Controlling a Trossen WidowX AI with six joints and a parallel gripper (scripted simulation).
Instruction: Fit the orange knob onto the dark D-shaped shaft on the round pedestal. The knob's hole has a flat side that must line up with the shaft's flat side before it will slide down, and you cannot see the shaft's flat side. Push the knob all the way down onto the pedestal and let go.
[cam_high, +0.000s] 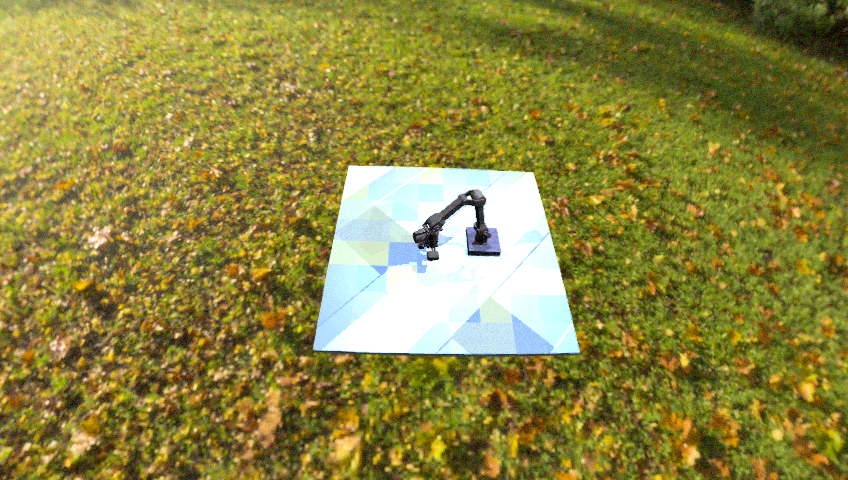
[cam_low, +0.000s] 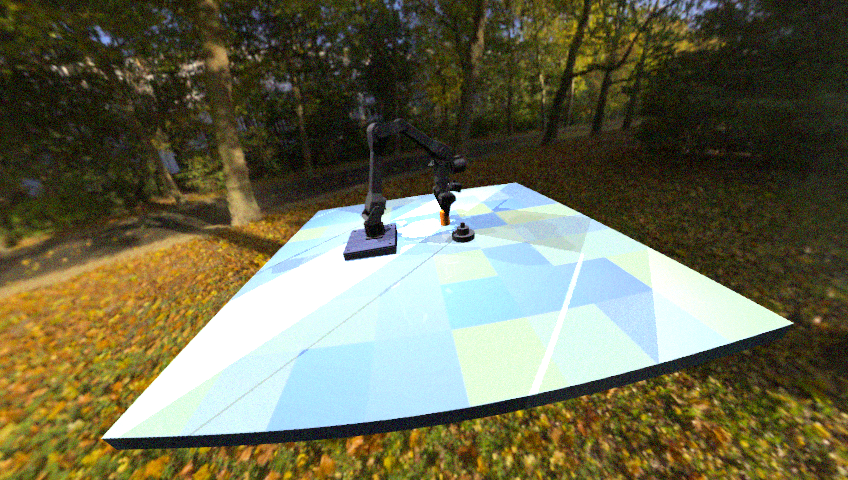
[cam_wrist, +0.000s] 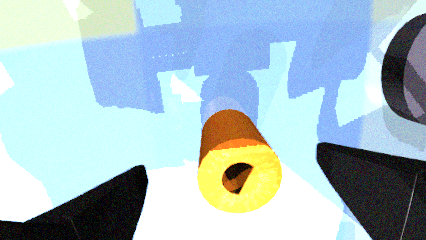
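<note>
The orange knob is 20 mm below my gripper tip. Round my gripper tip: round pedestal 160 mm to the right, 60 mm ahead, 20 mm below.
</note>
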